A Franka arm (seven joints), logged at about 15 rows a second.
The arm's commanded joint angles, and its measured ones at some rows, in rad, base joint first. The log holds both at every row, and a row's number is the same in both.
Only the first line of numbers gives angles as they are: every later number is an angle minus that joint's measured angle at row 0.
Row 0, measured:
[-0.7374 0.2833 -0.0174 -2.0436 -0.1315 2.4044 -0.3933]
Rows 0 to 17, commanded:
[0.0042 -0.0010 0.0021 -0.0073 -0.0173 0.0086 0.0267]
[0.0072 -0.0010 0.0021 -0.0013 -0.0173 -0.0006 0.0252]
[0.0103 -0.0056 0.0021 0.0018 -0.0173 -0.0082 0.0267]
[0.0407 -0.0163 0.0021 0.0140 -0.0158 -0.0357 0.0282]
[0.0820 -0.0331 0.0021 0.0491 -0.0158 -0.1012 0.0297]
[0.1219 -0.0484 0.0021 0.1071 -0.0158 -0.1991 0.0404]
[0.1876 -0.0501 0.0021 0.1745 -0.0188 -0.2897 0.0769]
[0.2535 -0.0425 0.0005 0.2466 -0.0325 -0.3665 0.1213]
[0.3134 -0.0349 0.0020 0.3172 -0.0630 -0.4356 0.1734]
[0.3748 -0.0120 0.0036 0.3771 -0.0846 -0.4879 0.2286]
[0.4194 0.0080 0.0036 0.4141 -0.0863 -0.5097 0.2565]
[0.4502 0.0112 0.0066 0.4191 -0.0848 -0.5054 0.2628]
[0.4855 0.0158 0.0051 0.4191 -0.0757 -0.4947 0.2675]
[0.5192 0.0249 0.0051 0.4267 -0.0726 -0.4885 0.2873]
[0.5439 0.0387 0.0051 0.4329 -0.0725 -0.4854 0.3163]
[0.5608 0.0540 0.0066 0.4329 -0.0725 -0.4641 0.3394]
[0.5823 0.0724 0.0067 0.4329 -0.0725 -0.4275 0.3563]
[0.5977 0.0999 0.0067 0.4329 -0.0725 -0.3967 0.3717]
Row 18, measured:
[0.5675 0.0353 0.0153 0.3965 -0.0576 -0.4410 0.3336]
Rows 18 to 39, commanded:
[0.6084 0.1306 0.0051 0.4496 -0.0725 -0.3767 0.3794]
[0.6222 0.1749 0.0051 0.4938 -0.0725 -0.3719 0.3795]
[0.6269 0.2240 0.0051 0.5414 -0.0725 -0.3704 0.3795]
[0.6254 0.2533 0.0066 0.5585 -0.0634 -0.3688 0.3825]
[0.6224 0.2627 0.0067 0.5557 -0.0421 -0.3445 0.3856]
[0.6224 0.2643 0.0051 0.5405 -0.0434 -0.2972 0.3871]
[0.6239 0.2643 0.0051 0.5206 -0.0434 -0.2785 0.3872]
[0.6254 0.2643 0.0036 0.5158 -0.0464 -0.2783 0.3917]
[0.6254 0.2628 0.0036 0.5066 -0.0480 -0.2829 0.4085]
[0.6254 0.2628 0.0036 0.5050 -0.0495 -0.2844 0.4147]
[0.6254 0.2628 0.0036 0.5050 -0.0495 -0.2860 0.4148]
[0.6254 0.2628 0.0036 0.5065 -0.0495 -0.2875 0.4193]
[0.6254 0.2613 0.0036 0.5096 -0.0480 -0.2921 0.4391]
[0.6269 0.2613 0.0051 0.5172 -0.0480 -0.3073 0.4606]
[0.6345 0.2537 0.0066 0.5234 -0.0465 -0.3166 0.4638]
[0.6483 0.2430 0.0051 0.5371 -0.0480 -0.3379 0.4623]
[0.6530 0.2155 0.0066 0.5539 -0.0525 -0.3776 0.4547]
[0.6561 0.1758 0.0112 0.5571 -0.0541 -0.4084 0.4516]
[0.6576 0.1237 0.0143 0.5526 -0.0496 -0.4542 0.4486]
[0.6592 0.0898 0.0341 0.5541 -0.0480 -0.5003 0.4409]
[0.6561 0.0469 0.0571 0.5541 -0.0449 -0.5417 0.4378]
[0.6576 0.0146 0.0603 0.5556 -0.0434 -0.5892 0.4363]
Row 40, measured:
[0.6535 0.0993 0.0434 0.5802 -0.0550 -0.5075 0.4401]
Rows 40 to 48, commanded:
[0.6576 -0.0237 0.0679 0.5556 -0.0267 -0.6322 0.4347]
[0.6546 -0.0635 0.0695 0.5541 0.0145 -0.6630 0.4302]
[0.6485 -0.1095 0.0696 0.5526 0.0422 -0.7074 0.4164]
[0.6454 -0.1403 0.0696 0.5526 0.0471 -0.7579 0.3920]
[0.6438 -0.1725 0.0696 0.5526 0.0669 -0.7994 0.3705]
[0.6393 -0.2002 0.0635 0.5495 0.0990 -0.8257 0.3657]
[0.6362 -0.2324 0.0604 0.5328 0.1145 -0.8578 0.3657]
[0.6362 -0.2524 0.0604 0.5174 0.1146 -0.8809 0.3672]
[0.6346 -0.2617 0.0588 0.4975 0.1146 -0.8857 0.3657]
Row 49, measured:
[0.6495 -0.2178 0.0568 0.5647 0.0871 -0.8712 0.3853]
